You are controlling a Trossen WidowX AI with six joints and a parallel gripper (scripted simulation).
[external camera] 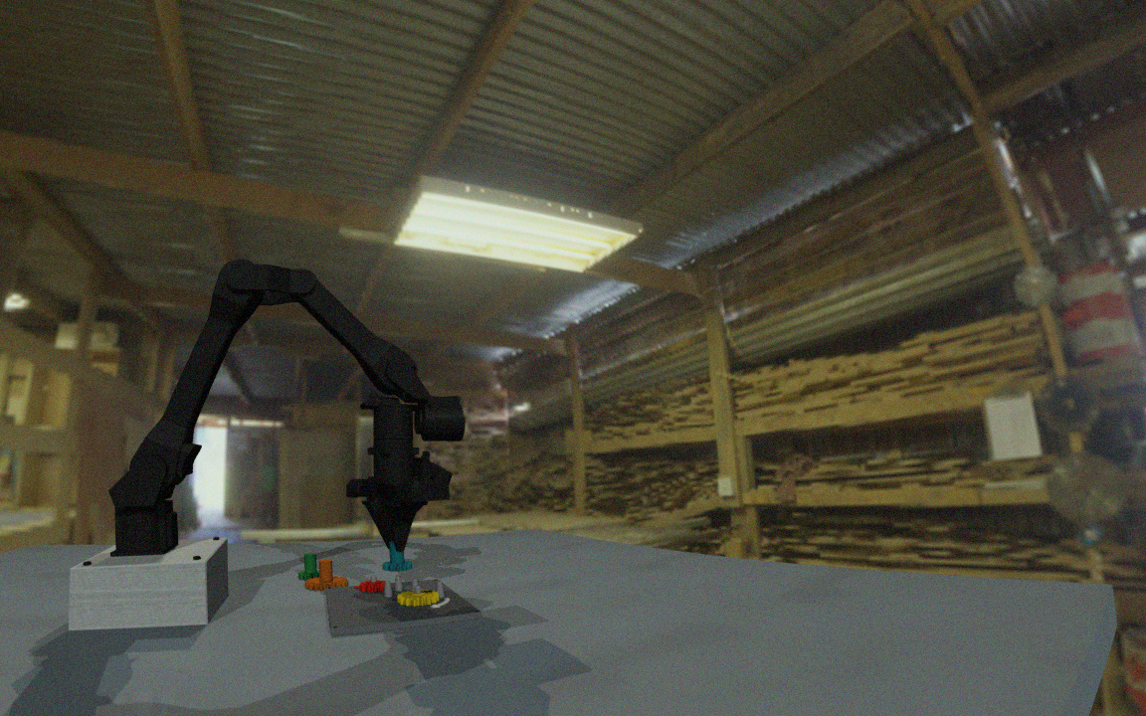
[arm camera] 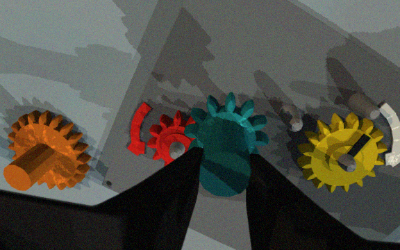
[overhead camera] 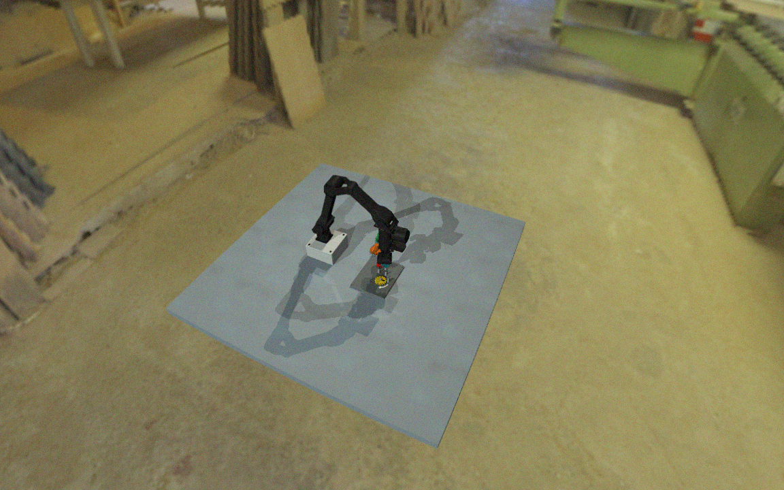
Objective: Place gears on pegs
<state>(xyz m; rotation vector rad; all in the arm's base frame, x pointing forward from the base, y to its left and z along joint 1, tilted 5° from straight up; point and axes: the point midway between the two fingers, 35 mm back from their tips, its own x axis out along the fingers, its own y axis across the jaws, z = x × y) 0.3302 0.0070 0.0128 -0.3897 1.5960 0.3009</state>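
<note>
Now: gripper tip 3 cm past the red gear, 2 cm to the right of it and 5 cm above it. From my gripper tip the other things lie so: teal gear (1 cm below); then yellow gear (2 cm ahead, 7 cm to the right, 5 cm below); then grey board (1 cm behind, 5 cm to the right, 6 cm below).
</note>
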